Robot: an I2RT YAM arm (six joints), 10 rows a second.
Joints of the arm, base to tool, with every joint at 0 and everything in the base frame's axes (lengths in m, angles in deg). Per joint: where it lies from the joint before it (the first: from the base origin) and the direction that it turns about. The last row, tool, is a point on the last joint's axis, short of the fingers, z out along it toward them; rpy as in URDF.
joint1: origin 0 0 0.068 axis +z
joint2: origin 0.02 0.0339 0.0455 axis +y
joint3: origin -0.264 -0.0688 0 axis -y
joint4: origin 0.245 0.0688 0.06 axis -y
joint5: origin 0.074 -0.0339 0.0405 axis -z
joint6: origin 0.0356 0 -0.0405 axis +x
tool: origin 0 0 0 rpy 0 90 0
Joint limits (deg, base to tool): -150..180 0..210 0..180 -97..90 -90..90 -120..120
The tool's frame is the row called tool.
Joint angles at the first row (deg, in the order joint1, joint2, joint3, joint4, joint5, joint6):
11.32, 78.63, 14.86, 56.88, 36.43, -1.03
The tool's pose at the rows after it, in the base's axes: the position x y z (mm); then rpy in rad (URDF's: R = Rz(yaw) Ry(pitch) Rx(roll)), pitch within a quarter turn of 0, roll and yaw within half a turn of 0:
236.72 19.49 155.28 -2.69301 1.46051 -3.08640
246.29 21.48 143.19 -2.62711 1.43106 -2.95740
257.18 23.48 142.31 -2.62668 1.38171 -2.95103
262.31 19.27 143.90 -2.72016 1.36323 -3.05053
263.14 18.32 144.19 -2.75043 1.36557 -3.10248
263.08 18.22 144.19 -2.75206 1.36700 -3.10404
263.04 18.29 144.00 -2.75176 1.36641 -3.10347
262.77 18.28 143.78 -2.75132 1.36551 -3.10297
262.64 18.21 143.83 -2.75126 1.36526 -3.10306
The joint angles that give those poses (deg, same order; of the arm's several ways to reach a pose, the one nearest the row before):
9.23, 83.75, 14.24, 62.81, 31.73, 0.78
8.83, 89.68, 15.27, 66.53, 27.77, -0.27
8.86, 90.69, 18.16, 61.91, 27.48, -0.44
7.67, 90.30, 19.62, 58.54, 26.54, 0.56
7.57, 90.37, 19.89, 58.20, 27.62, 1.22
7.55, 90.39, 19.86, 58.34, 27.60, 1.23
7.56, 90.43, 19.84, 58.36, 27.60, 1.23
7.57, 90.42, 19.78, 58.36, 27.60, 1.23
7.56, 90.37, 19.76, 58.31, 27.60, 1.23

